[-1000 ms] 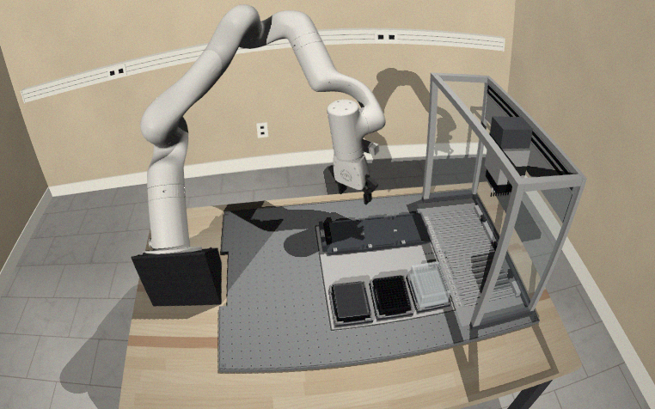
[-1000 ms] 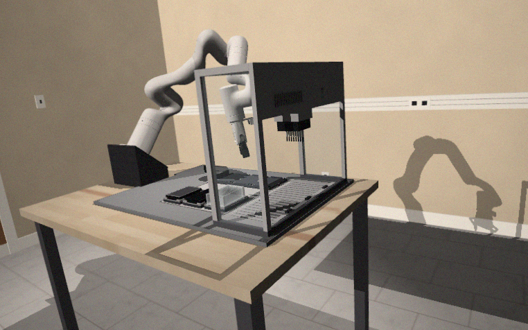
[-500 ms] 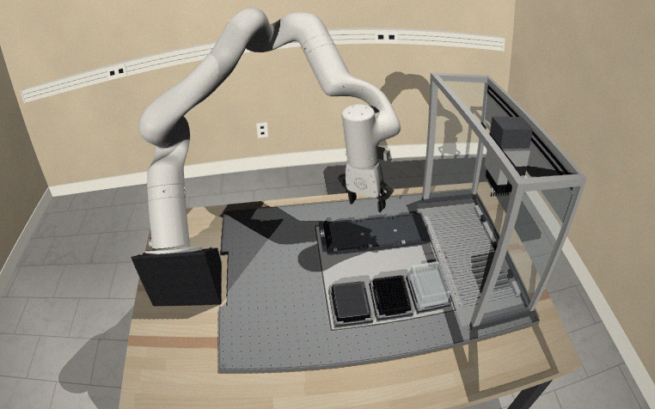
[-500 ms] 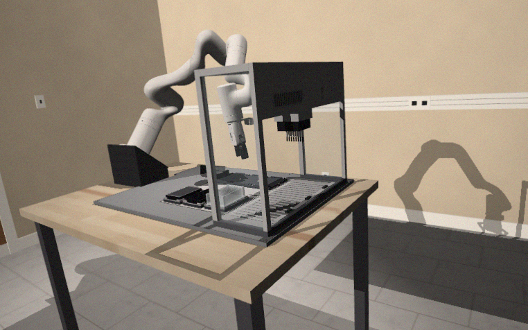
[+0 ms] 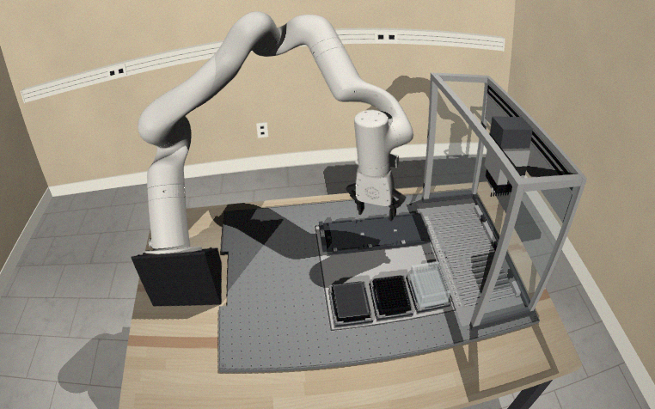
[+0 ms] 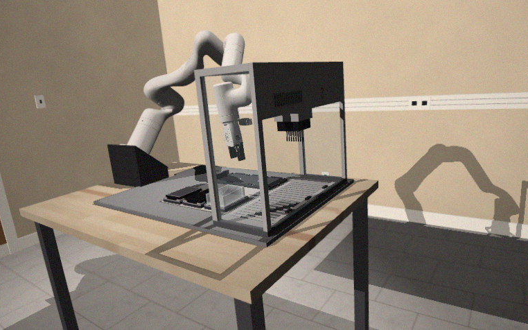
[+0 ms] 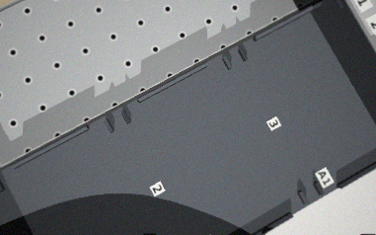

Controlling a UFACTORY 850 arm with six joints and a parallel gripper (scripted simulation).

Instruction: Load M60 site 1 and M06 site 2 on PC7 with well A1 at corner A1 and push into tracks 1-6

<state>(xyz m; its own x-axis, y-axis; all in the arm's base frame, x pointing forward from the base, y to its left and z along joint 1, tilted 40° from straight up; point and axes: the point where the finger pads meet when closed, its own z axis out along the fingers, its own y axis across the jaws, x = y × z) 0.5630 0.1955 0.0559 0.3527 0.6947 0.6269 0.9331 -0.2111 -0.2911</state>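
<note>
Right now the nest S2 is 220 mm to the right of my hand, 120 mm below it and 40 mm ahead of it. Also, from my hand: nest S1: 240 mm to the right, 120 mm below, 70 mm behind; clear deep-well block M09: 200 mm to the right, 150 mm ahead, 90 mm below; plate carrier PC7: 110 mm below, 40 mm to the left, 10 mm ahead.
</note>
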